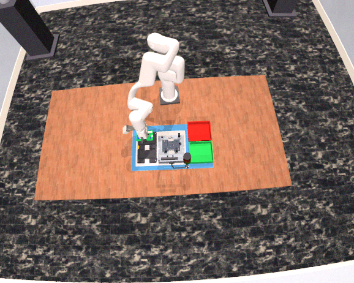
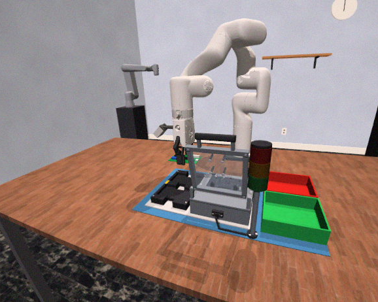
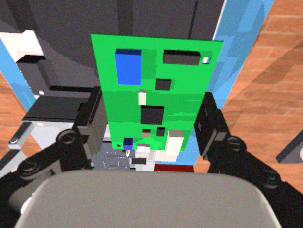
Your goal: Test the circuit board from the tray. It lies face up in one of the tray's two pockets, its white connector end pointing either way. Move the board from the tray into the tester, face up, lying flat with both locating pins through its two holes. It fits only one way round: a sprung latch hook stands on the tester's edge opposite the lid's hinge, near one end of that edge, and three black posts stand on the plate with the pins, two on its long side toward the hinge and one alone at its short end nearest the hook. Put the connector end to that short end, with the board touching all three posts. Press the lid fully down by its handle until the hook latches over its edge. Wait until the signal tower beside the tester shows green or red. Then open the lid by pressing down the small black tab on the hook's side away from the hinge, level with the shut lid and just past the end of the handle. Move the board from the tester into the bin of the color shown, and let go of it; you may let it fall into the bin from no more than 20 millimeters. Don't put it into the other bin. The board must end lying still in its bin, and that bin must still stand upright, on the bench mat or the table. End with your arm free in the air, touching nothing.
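Now: hand 70 mm short of the tester plate, 170 mm to the right of it and 50 mm above it. From my hand the other things lie so: small black tab: 230 mm to the left, 30 mm below; then clear lid: 190 mm ahead, 160 mm to the left, 60 mm above; then green circuit board: right at my hand.
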